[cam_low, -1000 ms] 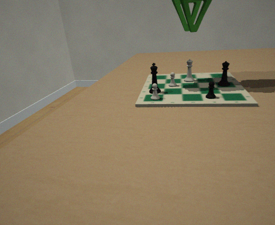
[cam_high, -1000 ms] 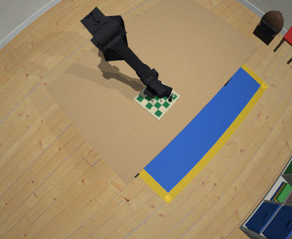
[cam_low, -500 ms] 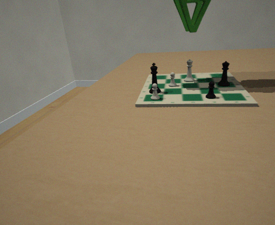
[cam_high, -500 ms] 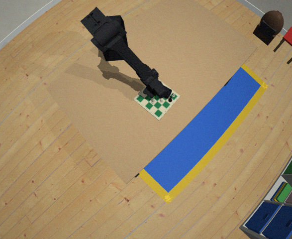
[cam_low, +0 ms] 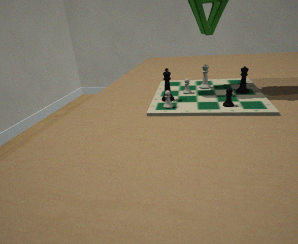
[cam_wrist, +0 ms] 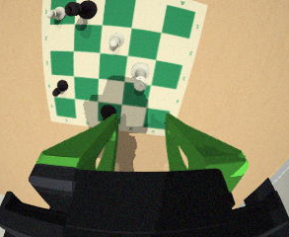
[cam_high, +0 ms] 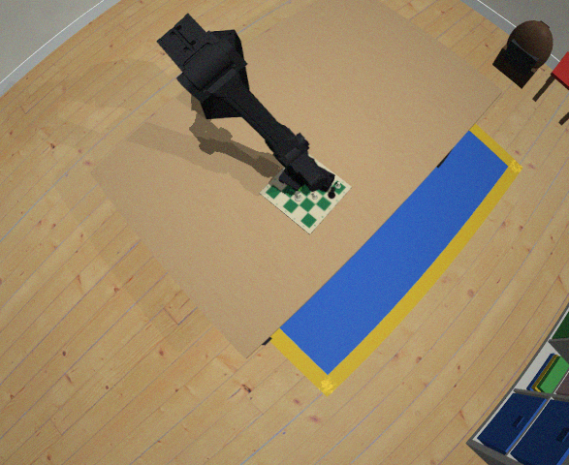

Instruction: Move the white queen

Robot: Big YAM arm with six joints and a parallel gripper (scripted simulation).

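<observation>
Now: the white queen 100 mm below my hand. Also, from my hand: black queen: 60 mm behind, 50 mm to the left, 100 mm below; black king: 90 mm ahead, 60 mm to the left, 90 mm below; green-and-cream chessboard: 10 mm ahead, 40 mm to the left, 120 mm below.
</observation>
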